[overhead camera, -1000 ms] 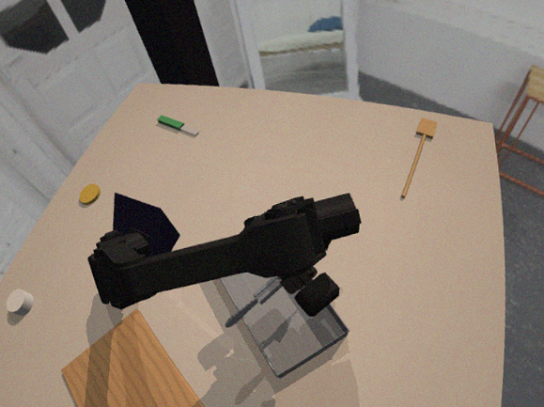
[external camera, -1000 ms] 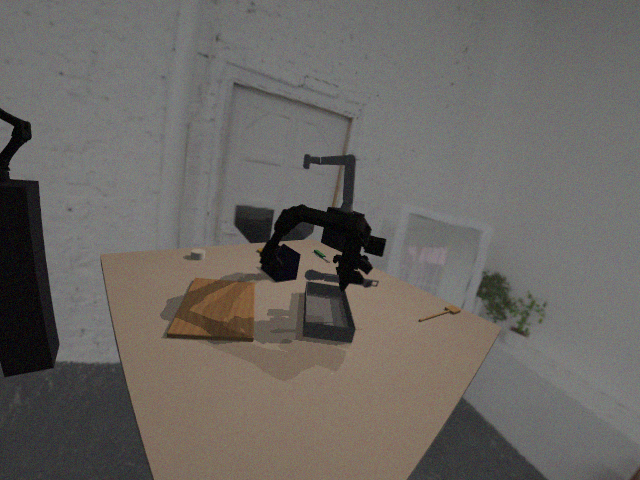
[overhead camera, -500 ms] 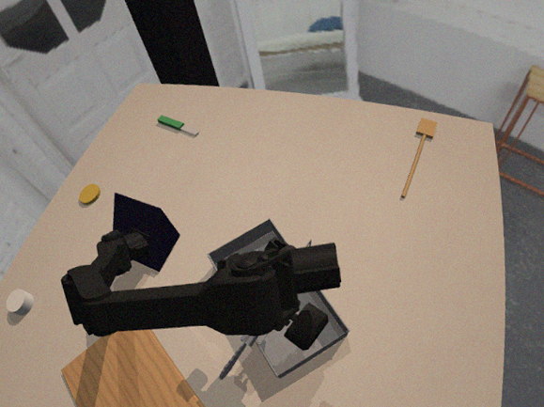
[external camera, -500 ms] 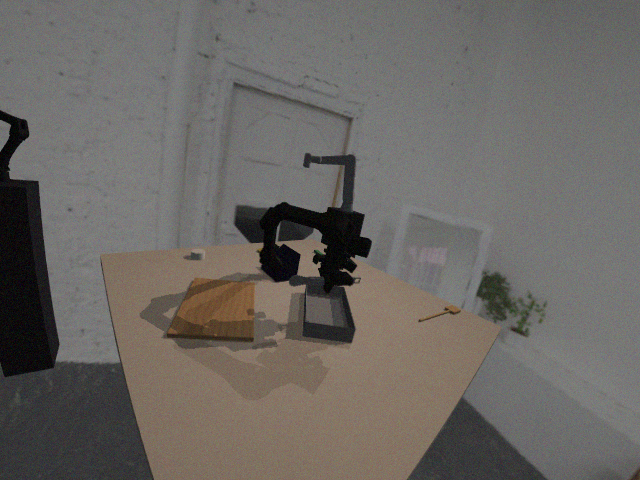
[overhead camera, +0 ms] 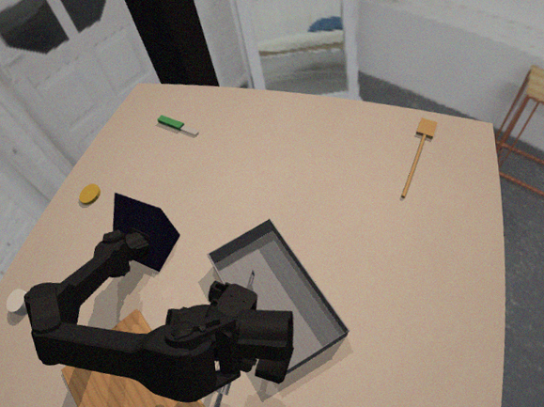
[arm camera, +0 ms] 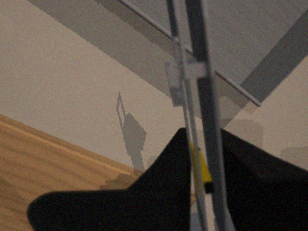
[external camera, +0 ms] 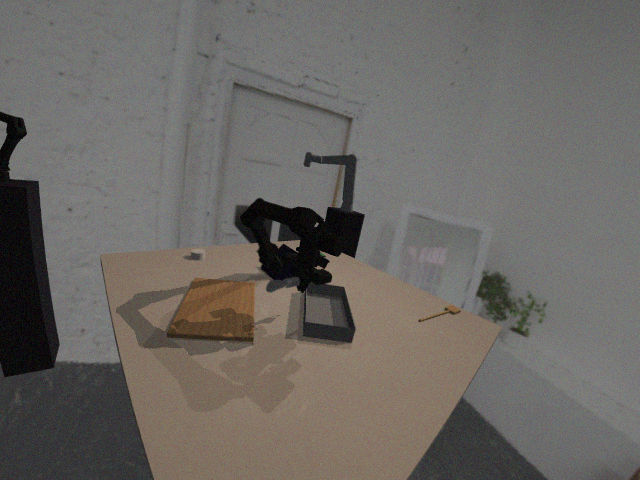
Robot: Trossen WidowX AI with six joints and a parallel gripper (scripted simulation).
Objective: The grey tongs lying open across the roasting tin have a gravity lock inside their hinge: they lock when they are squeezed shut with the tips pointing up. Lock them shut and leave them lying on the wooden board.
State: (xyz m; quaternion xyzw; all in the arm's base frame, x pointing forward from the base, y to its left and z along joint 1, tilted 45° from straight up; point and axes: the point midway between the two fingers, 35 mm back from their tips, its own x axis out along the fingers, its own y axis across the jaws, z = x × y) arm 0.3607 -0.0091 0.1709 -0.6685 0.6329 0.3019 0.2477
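My gripper tip is now 190 mm past the wooden board, 200 mm to the left of it and 120 mm above it. From my gripper tip the other things lie so: grey roasting tin (10 mm behind, 140 mm to the left, 100 mm below); then yellow slider (10 mm behind, 10 mm to the left, 40 mm above); then white cylinder (640 mm behind, 160 mm to the right, 110 mm below).
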